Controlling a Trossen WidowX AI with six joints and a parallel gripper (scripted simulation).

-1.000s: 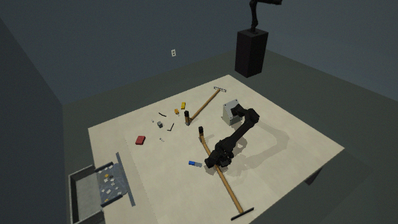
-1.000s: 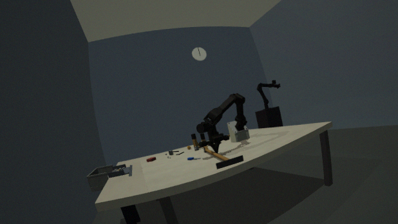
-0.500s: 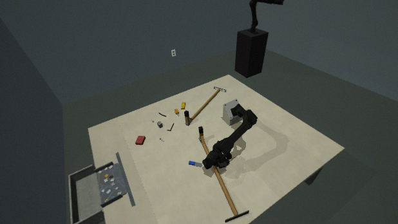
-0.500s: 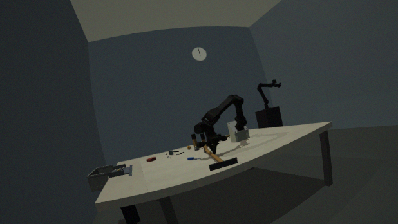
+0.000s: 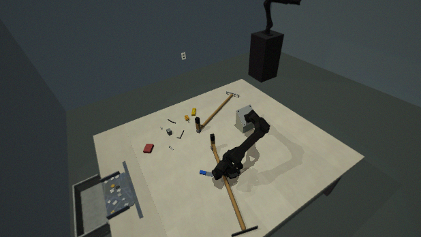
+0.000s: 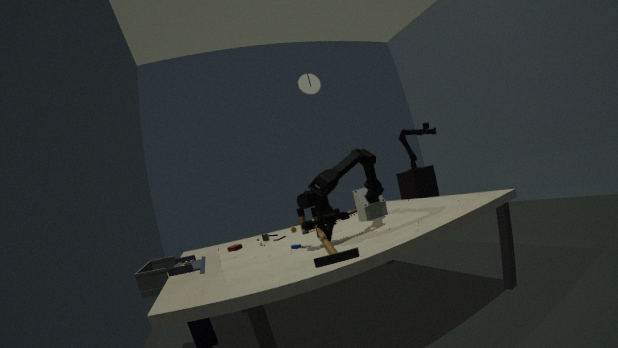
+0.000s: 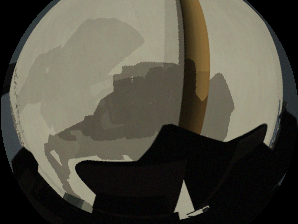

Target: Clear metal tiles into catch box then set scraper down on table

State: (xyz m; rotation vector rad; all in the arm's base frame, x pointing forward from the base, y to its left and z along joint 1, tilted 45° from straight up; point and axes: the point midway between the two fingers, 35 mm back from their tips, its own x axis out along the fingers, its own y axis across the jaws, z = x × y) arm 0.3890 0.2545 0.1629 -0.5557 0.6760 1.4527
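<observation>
Right now the long scraper is 5 cm above my gripper tip, 2 cm to the left of it and 2 cm ahead of it. Also, from my gripper tip: black hex key (51 cm to the right, 11 cm ahead, 1 cm below); then grey piece (58 cm to the right, 17 cm ahead, 1 cm above); then blue piece (10 cm to the right, 10 cm ahead, 1 cm below).
</observation>
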